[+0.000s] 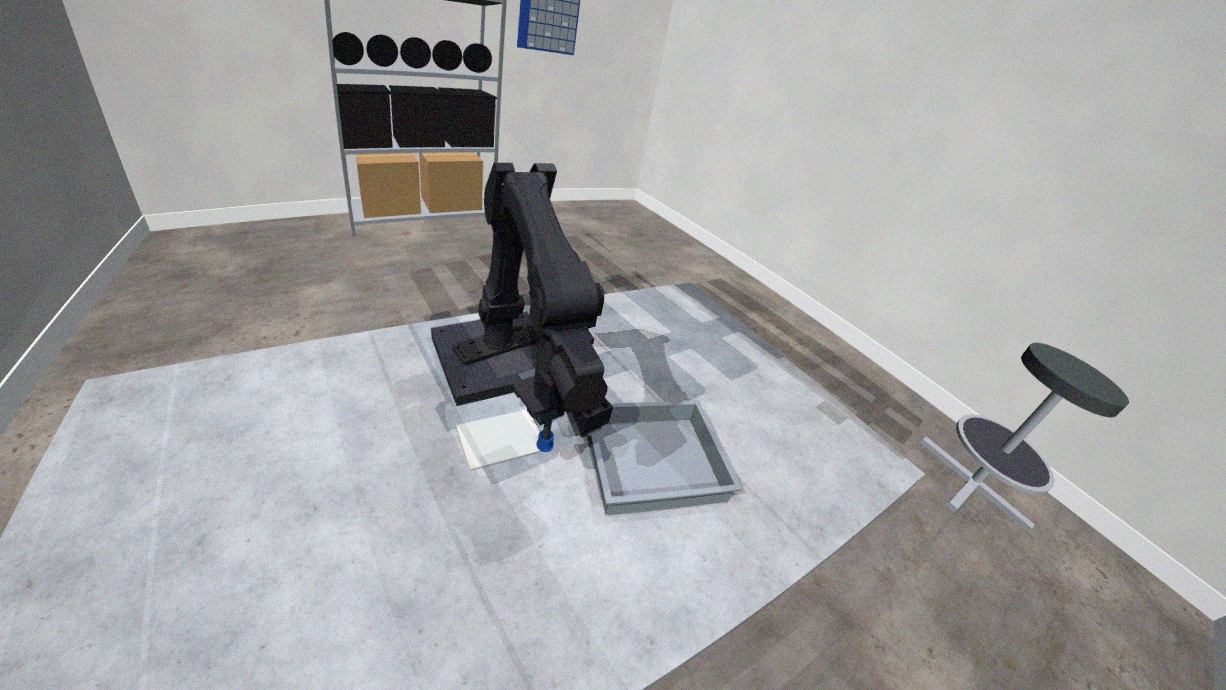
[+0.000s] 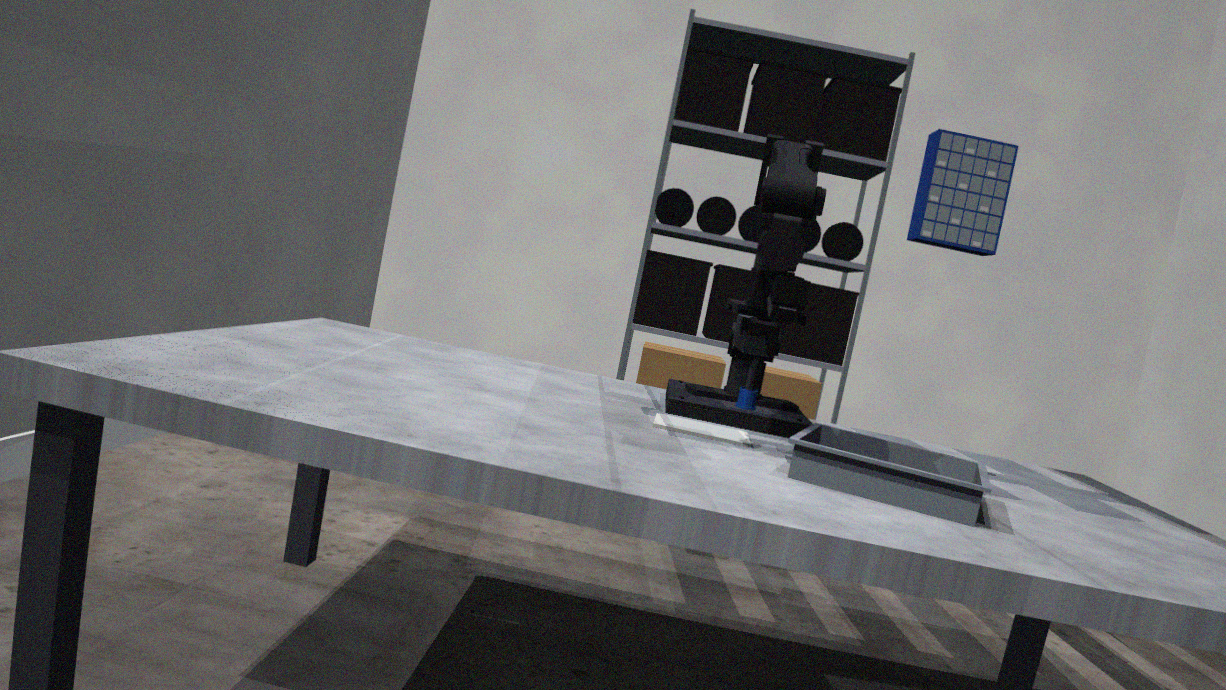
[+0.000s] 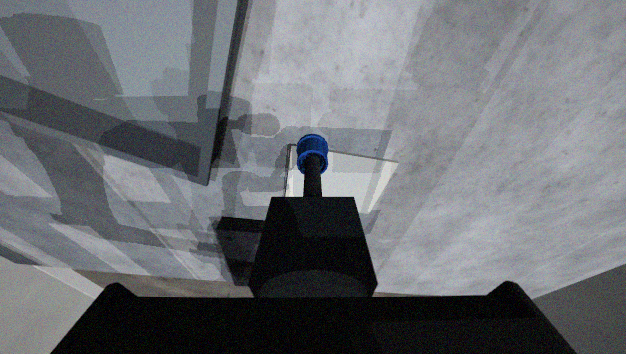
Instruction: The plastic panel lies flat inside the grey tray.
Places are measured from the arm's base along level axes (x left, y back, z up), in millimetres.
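Pixels of known places: end effector, tool point: (image 1: 544, 445) (image 2: 745, 407) (image 3: 312, 148); arm's base, origin of the base link: (image 1: 498, 344).
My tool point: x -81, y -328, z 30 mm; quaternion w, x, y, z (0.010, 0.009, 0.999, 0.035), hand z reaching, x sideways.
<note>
Ahead of a thing's pixels: the offset from my tool point to its middle.
The white plastic panel @[dx -33, dy +96, dz -58 mm] (image 1: 495, 436) (image 2: 698, 426) (image 3: 350, 175) lies flat on the table, to the left of the grey tray @[dx +185, dy -100, dz -36 mm] (image 1: 668, 496) (image 2: 883, 489) (image 3: 226, 88) and outside it. The tray holds nothing. My blue suction cup (image 1: 543, 442) (image 2: 746, 399) (image 3: 311, 152) points down, low over the panel's edge on the tray side. I cannot tell whether it touches the panel. It holds nothing.
The arm's black base plate (image 1: 475, 364) stands just behind the panel. The table's front edge (image 2: 599, 501) runs below the tray. On the floor beyond are a shelf rack (image 1: 330, 85) with boxes and a stool (image 1: 1072, 377). A blue bin cabinet (image 2: 962, 190) hangs on the wall.
</note>
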